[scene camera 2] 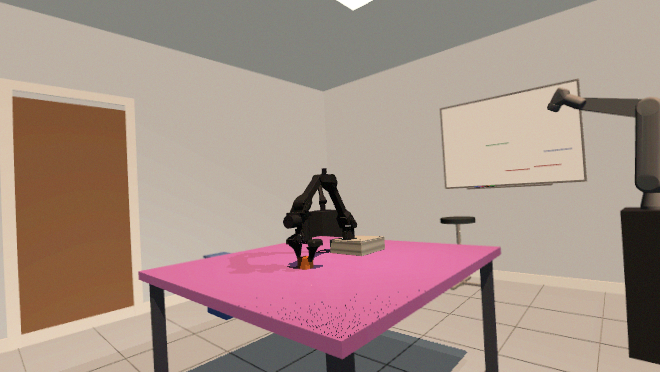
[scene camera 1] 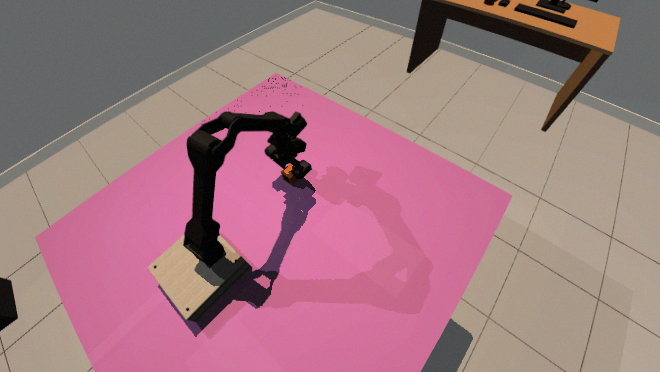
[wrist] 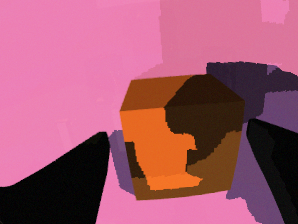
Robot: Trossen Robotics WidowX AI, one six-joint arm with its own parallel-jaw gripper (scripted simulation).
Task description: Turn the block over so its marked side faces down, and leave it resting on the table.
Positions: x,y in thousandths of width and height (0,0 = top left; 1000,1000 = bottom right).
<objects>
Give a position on an orange block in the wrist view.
612,596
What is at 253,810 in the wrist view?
The gripper.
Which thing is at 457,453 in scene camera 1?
The gripper.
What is the gripper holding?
Nothing.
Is the gripper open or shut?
Open.
</objects>
